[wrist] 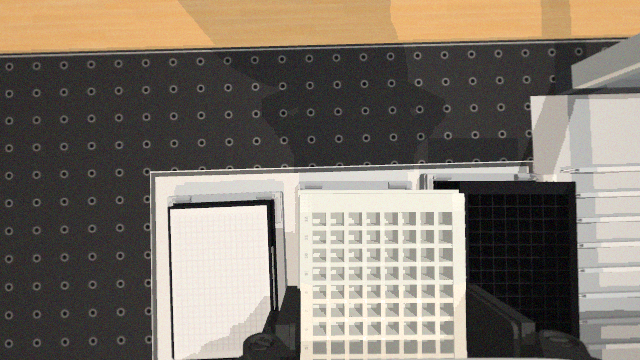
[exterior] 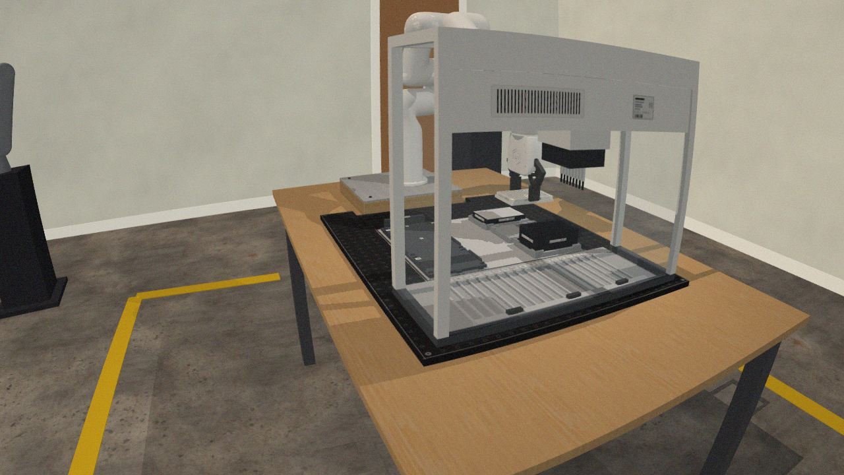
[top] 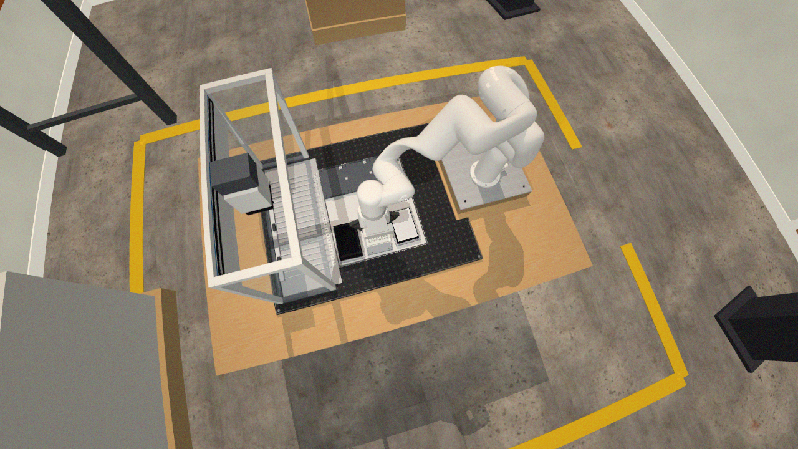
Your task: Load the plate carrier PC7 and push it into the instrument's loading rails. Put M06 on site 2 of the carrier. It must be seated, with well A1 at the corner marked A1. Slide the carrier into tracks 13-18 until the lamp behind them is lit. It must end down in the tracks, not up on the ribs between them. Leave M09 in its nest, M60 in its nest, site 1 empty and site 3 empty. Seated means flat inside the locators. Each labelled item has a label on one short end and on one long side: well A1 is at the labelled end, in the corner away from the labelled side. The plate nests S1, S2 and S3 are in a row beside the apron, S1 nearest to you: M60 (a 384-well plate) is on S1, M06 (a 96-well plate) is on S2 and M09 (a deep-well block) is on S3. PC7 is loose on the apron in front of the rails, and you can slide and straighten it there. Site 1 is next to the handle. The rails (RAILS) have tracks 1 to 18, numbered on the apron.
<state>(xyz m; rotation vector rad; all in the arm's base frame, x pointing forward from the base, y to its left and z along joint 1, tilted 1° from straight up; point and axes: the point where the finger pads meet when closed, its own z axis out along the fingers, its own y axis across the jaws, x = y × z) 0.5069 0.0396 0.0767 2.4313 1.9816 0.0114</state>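
Now: hand 26 cm to the left of the dark grey carrier PC7, 10 cm above it and 5 cm past it. From my hand the other things lie so: S2 nest: 11 cm below; white 96-well plate M06: 1 cm below.
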